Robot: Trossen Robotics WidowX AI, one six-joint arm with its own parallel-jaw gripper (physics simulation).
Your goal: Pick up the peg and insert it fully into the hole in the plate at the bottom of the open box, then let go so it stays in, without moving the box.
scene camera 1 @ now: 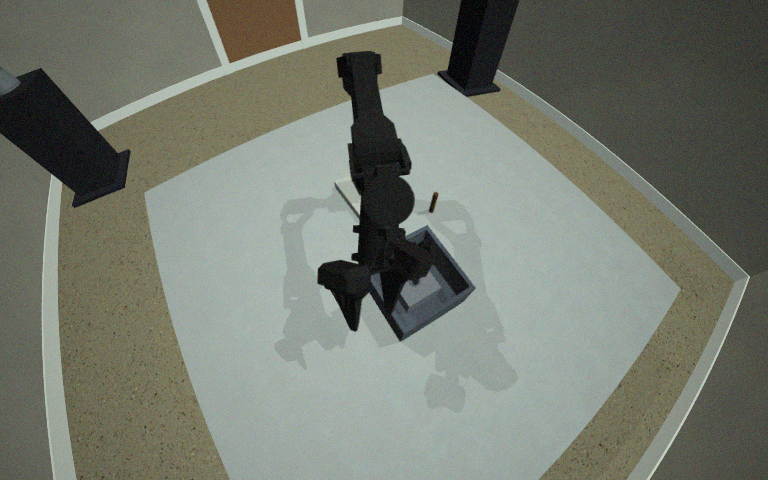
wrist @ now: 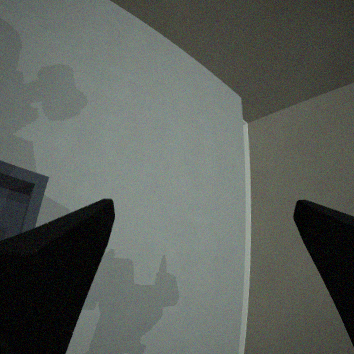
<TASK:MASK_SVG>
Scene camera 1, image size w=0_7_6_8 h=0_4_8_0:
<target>my gripper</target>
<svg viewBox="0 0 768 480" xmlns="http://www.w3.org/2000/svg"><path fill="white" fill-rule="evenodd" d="M435 243L427 239L416 244L416 242L406 240L406 231L404 228L399 228L399 224L395 226L382 226L372 220L360 218L359 225L353 225L353 232L359 233L358 253L352 253L351 260L357 261L358 264L344 260L323 263L318 268L317 284L324 286L325 289L332 292L350 330L356 332L359 326L362 299L371 291L367 289L371 282L371 275L380 273L385 310L391 314L394 311L404 284L408 280L418 281L420 278L426 277L431 266L437 262Z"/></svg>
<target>grey box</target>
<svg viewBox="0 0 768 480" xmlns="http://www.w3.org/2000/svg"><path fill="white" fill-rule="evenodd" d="M428 225L405 236L405 238L410 242L416 242L416 244L427 239L435 243L437 262L431 266L429 271L441 286L438 294L408 313L398 300L393 313L389 314L385 310L380 273L371 275L371 282L367 288L371 290L369 293L400 342L464 302L476 288Z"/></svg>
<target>pale plate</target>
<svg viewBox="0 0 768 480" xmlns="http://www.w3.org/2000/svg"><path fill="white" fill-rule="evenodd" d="M430 271L426 277L422 277L418 281L408 280L404 284L398 300L407 313L436 296L440 291L441 286Z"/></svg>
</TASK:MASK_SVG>
